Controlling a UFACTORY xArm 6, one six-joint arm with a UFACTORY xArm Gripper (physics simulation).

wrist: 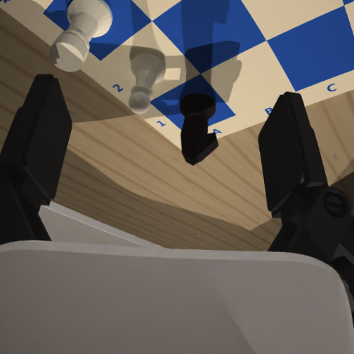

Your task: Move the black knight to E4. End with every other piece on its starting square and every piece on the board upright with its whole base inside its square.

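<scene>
The black knight [196, 127] stands upright on the blue A1 square, at the near corner of the board [260, 70]. My gripper [168, 104] is open and empty. Its two black fingers stand wide apart, one left and one right in the view, with the knight seen between them, a little right of the middle. The fingers appear to be above the pieces, and neither touches the knight. The E4 square does not show in this view.
A small white pawn [145, 77] stands on the cream A2 square, close beside the knight. A taller white piece [82, 30] stands on the blue A3 square, near the left finger. The wooden table [150, 170] borders the board. Dark shadows cross the board and table.
</scene>
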